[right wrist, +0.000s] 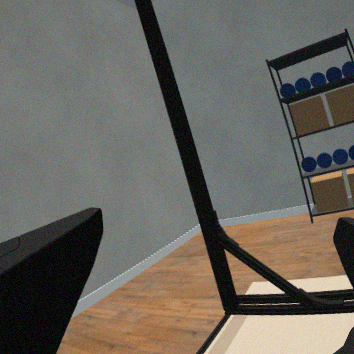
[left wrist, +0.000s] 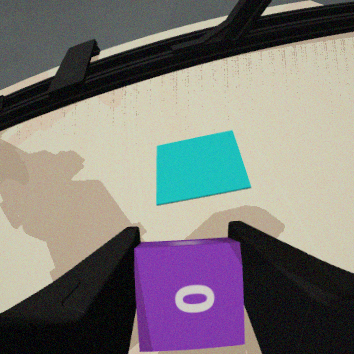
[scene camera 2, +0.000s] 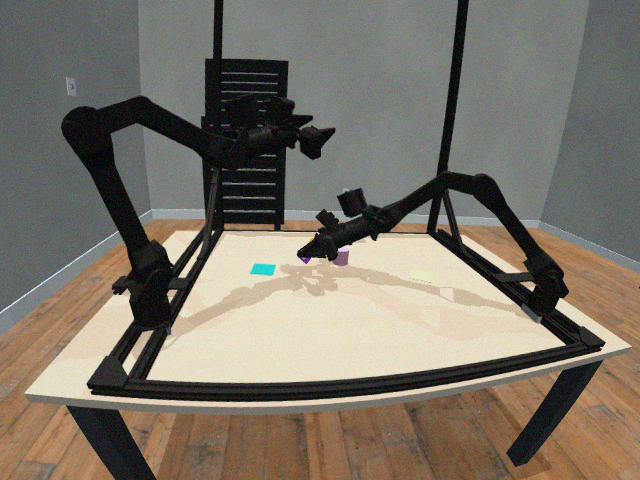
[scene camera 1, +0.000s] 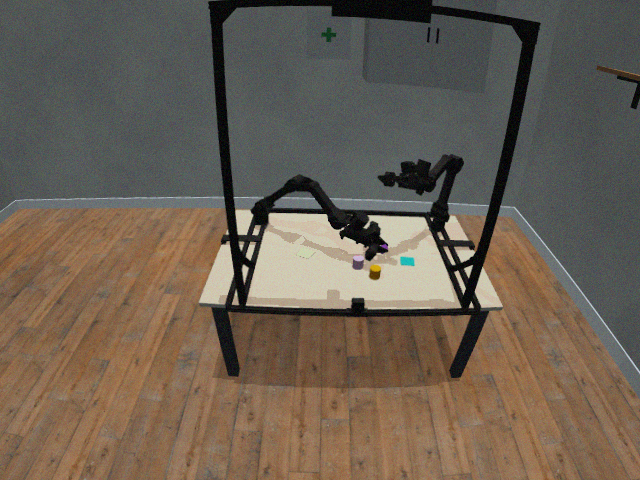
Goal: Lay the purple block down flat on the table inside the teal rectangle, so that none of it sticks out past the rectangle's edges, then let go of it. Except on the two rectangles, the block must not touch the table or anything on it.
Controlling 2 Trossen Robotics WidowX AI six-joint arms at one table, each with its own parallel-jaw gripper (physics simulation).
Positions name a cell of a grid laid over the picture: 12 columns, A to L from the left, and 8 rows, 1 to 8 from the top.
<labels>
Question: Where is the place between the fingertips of my right gripper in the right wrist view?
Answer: H6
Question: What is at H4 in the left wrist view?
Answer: A teal rectangle.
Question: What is my left gripper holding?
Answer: A purple block.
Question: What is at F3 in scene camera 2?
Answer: My right gripper.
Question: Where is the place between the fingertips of my left gripper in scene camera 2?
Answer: F5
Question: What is my right gripper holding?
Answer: Nothing.
</labels>
